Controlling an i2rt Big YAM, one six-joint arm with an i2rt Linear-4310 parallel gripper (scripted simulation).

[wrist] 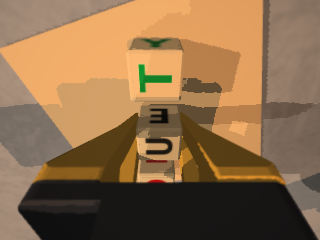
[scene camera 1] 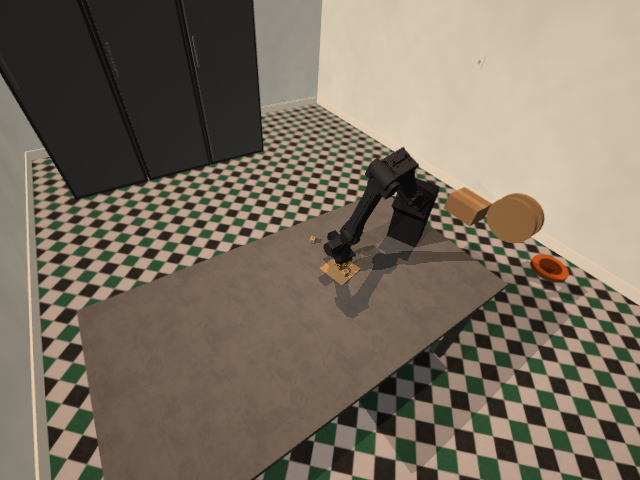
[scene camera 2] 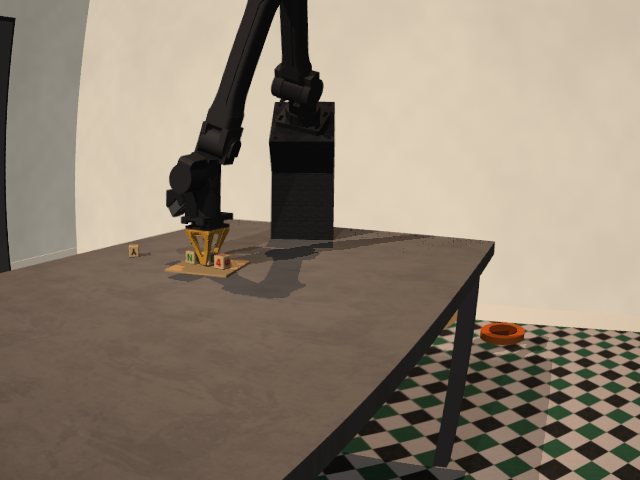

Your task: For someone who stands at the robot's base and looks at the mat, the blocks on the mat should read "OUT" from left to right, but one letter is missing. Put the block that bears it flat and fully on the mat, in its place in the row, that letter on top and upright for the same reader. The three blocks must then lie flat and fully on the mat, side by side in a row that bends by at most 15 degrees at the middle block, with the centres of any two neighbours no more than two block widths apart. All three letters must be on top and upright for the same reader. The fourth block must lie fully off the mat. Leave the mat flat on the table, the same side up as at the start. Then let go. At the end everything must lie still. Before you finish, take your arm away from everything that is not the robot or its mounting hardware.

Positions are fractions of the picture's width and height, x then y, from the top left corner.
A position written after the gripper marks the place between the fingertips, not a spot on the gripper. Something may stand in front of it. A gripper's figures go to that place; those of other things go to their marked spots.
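Gripper (wrist: 0.50,0.50), 0.13 m from the lens. Tan mat (wrist: 0.25,0.31), 0.13 m from the lens.
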